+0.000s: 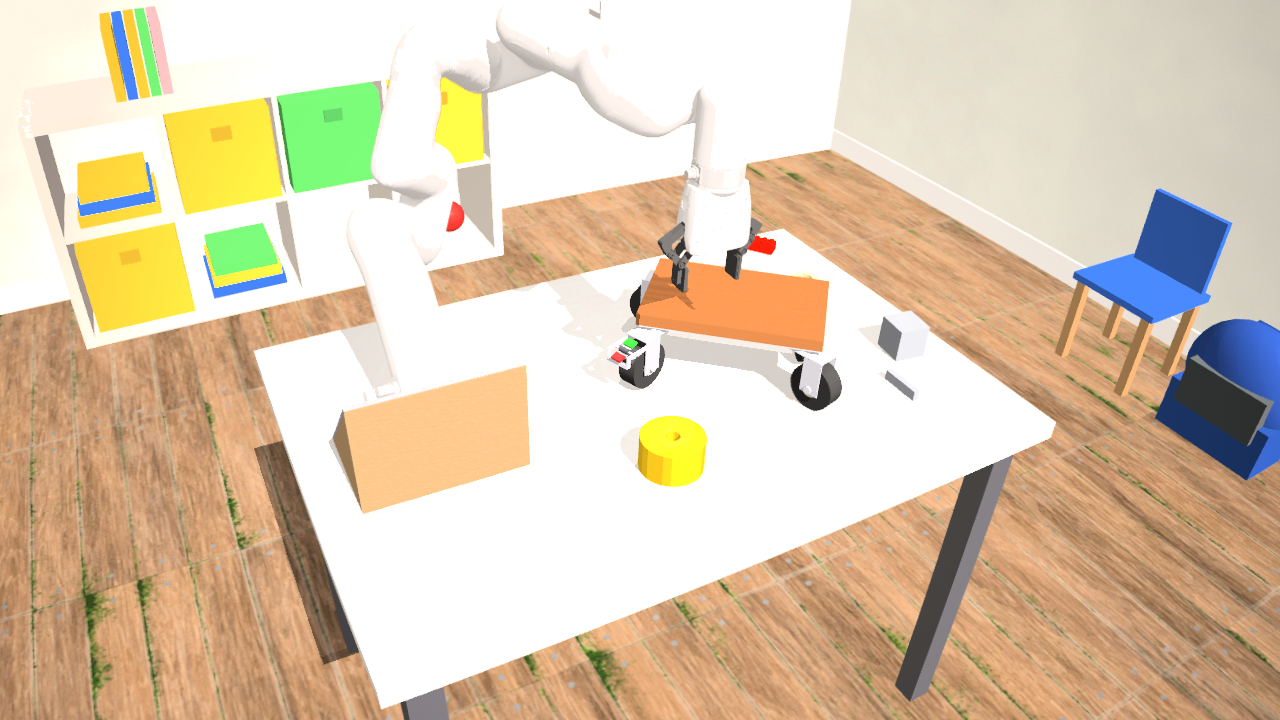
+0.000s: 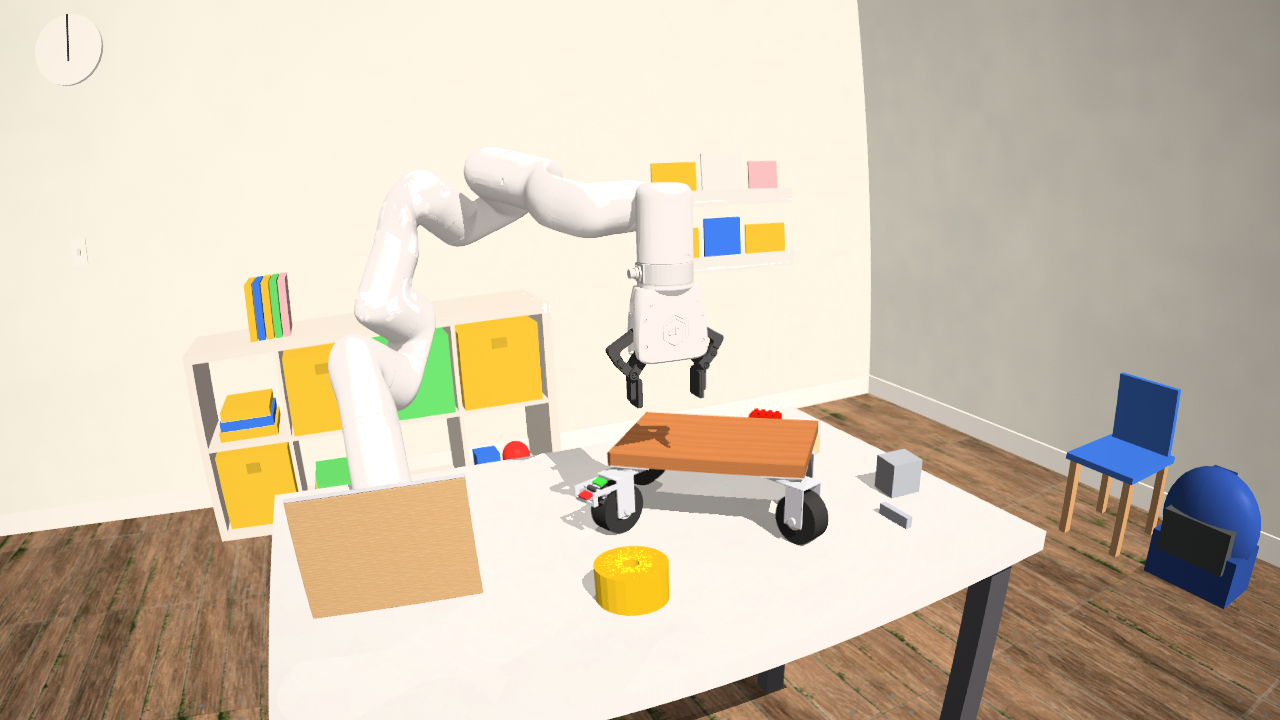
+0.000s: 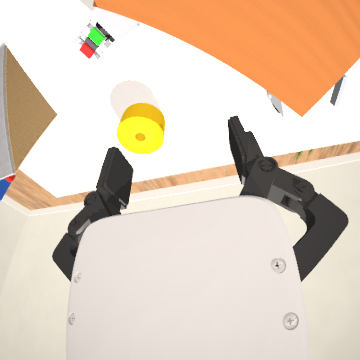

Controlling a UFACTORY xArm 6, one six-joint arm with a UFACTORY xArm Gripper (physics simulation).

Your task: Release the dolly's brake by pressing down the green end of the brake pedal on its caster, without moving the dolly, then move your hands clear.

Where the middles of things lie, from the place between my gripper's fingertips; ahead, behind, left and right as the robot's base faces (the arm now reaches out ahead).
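My gripper's sitting 170 mm above the dolly (image 1: 788, 311), 80 mm to the right of it and 110 mm short of it. There's a yellow cylinder (image 2: 633, 580) that's 200 mm below my hand, 90 mm to the right of it and 120 mm behind it. As for the grey cube (image 1: 903, 335), it's a good way below my hand, slightly to the right of it and a long way ahead of it.
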